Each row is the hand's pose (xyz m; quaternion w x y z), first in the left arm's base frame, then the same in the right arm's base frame.
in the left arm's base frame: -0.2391 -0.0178 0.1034 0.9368 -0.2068 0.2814 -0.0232
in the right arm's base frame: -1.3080 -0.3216 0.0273 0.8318 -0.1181 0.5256 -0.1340
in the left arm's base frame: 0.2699 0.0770 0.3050 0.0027 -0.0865 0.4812 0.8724
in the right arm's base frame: -0.7664 -0.4323 -0.0285 0.0519 0.2085 0.4444 0.8697
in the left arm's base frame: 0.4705 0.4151 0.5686 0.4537 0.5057 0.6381 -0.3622
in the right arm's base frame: -0.3640 -0.2241 0.1083 0.2003 0.5305 0.6361 -0.5233
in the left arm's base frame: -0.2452 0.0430 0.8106 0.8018 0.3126 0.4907 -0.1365
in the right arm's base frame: -0.9852 -0.3714 0.6575 0.6149 0.3845 0.6036 -0.3313
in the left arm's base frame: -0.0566 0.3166 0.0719 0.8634 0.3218 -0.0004 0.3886
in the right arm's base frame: -1.0495 -0.0656 -0.0898 0.8833 0.4288 0.1286 0.1390
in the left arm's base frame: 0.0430 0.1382 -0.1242 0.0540 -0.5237 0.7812 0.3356
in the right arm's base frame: -1.1170 -0.2346 -0.3068 0.0509 0.2777 -0.8414 -0.4608
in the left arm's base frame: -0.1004 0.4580 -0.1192 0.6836 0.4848 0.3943 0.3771
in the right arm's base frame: -1.1168 0.1098 -0.2418 0.6117 0.6469 0.4343 0.1368
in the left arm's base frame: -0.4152 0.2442 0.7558 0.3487 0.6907 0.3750 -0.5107
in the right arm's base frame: -1.0760 -0.1195 0.6835 0.1278 0.6208 0.3321 -0.6985
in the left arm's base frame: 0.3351 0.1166 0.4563 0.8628 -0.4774 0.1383 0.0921
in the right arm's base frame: -0.6328 -0.4401 0.0754 0.8253 -0.3781 0.4168 0.0475
